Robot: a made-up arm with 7 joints.
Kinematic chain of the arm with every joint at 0, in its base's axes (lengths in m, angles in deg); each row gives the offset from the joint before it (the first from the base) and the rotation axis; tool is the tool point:
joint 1: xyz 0 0 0.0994 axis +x
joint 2: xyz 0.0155 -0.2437 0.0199 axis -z
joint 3: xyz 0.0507 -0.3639 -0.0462 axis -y
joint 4: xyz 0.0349 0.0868 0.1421 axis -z
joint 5: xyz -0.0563 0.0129 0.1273 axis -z
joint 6: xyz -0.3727 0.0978 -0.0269 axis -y
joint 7: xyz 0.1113 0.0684 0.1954 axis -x
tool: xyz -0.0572 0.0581 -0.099
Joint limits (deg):
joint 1: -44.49..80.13
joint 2: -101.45..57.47
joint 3: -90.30..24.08
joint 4: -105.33..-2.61
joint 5: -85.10..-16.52
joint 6: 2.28..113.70
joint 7: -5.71..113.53
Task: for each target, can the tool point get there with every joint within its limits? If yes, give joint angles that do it. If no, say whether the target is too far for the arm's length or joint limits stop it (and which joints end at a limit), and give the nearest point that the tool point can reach.
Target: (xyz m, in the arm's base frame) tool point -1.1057 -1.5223 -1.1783
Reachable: no: too far | nearest point -0.5022 -0.8039 -0.5754 | short by 1.115 m
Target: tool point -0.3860 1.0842 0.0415
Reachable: no: joint limits stop it (at a limit: joint 2, joint 4, joint 5, joint 7) | nearest point 0.2179 0.6266 0.0659 | short by 0.758 m
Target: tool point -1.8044 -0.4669 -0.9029
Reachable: no: too far | nearest point -0.7856 -0.3092 -0.4961 | short by 1.108 m
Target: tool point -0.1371 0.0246 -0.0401
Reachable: no: joint limits stop it (at a limit: joint 1, joint 2, joint 3, joint 4, joint 5, joint 6, joint 7) | nearest point -0.3593 0.1326 0.1459 | short by 0.309 m
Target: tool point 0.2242 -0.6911 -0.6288
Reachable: yes | joints 70.44 -10.64 -48.27 -48.54 -28.38 79.49 15.45
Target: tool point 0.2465 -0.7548 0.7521
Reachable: yes | joints -25.84 6.85 -24.59 -82.28 -37.63 20.56 75.82
